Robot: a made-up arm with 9 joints.
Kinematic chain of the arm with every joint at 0, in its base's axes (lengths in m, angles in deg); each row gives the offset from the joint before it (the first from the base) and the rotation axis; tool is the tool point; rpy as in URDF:
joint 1: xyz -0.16 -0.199 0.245 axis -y
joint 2: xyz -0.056 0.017 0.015 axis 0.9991 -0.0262 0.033
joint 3: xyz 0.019 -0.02 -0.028 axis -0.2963 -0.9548 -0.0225
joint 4: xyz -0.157 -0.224 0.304 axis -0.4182 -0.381 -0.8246
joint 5: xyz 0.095 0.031 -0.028 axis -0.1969 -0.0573 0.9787
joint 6: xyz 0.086 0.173 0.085 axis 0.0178 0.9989 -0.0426
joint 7: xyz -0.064 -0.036 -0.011 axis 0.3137 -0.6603 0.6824
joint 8: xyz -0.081 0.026 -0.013 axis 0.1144 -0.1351 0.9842
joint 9: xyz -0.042 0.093 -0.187 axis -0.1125 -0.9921 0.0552
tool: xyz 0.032 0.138 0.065 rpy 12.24 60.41 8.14
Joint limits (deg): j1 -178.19..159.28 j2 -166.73..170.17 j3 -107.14..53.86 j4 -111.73..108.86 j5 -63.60..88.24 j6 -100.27..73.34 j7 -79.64..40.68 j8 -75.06..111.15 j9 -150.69..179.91
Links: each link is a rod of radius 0.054 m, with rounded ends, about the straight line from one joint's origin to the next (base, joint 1, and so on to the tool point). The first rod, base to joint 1, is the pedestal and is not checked.
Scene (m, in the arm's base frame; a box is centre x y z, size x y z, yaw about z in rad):
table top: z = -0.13
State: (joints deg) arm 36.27 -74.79 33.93 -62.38 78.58 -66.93 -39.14 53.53 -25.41
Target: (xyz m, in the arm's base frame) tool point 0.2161 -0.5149 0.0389
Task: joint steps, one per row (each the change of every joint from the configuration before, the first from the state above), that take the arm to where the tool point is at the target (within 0.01 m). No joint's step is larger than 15 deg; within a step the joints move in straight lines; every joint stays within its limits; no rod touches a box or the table.
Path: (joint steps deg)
1: -8.40 5.01 -12.61 14.22 -13.76 -4.76 0.19 -2.03 -3.59
2: -8.39 5.00 -12.60 14.21 -13.77 -4.77 0.18 -2.02 -3.59
3: -8.40 5.01 -12.61 14.22 -13.76 -4.76 0.19 -2.03 -3.59
4: -8.40 5.00 -12.61 14.21 -13.77 -4.76 0.18 -2.02 -3.60
5: -8.40 5.01 -12.60 14.22 -13.76 -4.76 0.19 -2.03 -3.59
6: -8.39 5.01 -12.61 14.21 -13.77 -4.77 0.19 -2.02 -3.59
7: -8.40 5.00 -12.61 14.22 -13.76 -4.76 0.18 -2.03 -3.59

